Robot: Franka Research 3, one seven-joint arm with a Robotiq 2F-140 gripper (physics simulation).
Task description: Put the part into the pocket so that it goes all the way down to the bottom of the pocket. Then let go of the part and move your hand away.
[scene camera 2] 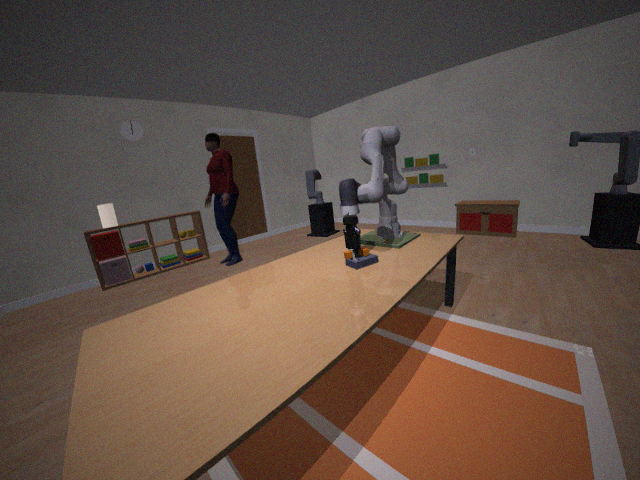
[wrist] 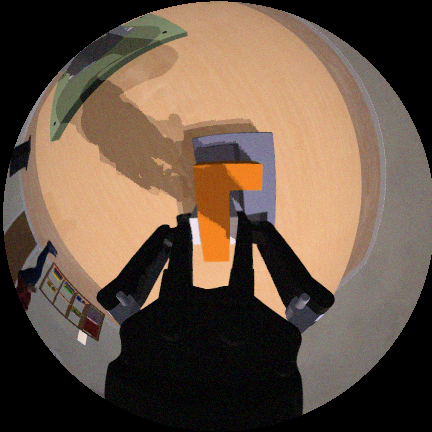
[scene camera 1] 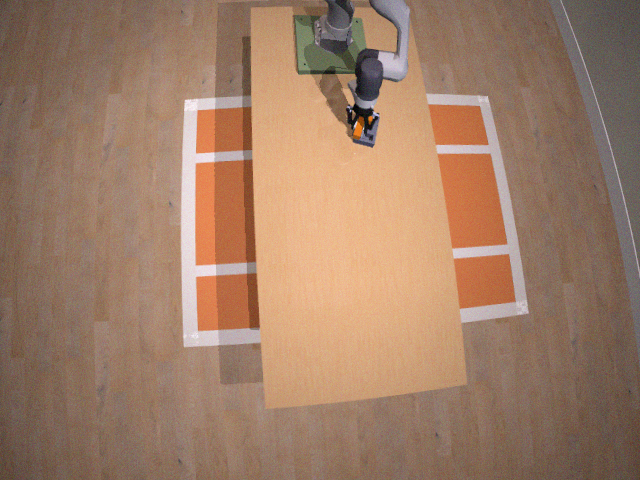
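Observation:
The part is an orange L-shaped piece (scene camera 1: 357,130) (scene camera 2: 348,254) (wrist: 212,200). The pocket is a dark recess (wrist: 215,151) in a blue-grey block (scene camera 1: 364,143) (scene camera 2: 362,262) (wrist: 260,202) on the table. My gripper (scene camera 1: 362,124) (scene camera 2: 355,253) (wrist: 215,206) is shut on the long leg of the part. The part is over the block and looks a little above its top. In the wrist view, dark stretches of the recess show beyond the part's short leg and beside its long leg. The part hides the rest of the pocket, and the exact gap below it cannot be told.
The block stands on a long wooden table (scene camera 1: 351,258) (scene camera 2: 232,330) (wrist: 300,100). The arm's green base plate (scene camera 1: 305,64) (scene camera 2: 408,238) (wrist: 165,27) lies at the table's far end. A person (scene camera 2: 221,196) stands on the floor, beyond the table, near a low shelf unit (scene camera 2: 149,222).

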